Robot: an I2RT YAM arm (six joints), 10 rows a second.
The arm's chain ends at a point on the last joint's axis. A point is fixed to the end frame.
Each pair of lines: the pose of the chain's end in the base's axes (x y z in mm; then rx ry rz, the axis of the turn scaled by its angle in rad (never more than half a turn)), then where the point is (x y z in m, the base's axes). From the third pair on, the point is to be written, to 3 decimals.
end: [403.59 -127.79 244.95 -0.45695 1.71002 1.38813]
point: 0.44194 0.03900 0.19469
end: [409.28 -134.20 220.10 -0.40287 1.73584 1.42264]
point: 0.44650 0.03333 0.17148
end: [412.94 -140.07 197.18 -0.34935 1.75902 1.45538]
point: 0.449 0.028 0.150
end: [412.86 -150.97 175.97 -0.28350 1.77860 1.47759]
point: 0.451 0.017 0.131
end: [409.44 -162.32 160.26 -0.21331 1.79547 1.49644]
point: 0.450 0.006 0.117
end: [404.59 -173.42 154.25 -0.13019 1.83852 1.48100]
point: 0.450 -0.007 0.108
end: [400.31 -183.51 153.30 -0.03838 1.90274 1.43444]
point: 0.452 -0.022 0.099
